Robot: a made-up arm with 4 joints.
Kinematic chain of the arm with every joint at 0, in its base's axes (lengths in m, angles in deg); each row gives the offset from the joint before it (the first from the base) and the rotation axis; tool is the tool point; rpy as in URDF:
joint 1: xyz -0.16 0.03 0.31 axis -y
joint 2: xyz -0.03 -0.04 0 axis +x
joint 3: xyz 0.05 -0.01 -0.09 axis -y
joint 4: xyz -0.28 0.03 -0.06 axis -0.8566 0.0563 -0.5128
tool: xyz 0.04 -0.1 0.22 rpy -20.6 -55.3 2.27
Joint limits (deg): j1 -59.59..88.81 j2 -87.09..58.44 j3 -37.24..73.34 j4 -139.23..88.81
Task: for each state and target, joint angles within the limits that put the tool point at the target. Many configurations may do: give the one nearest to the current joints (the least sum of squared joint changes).
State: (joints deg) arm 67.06 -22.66 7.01 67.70
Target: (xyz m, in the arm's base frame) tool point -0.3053 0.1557 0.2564
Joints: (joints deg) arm 50.31 -17.52 -20.20 68.70
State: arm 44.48 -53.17 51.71 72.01
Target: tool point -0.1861 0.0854 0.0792
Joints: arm 48.93 -60.97 4.13 80.35
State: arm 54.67 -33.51 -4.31 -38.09
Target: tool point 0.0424 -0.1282 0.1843
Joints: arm 84.74 18.12 28.76 -67.83
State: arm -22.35 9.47 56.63 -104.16
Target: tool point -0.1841 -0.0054 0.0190
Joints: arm -2.50 38.46 73.34 -69.59
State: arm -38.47 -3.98 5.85 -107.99
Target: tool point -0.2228 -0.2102 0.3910
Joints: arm -54.67 -38.24 -15.20 -91.24
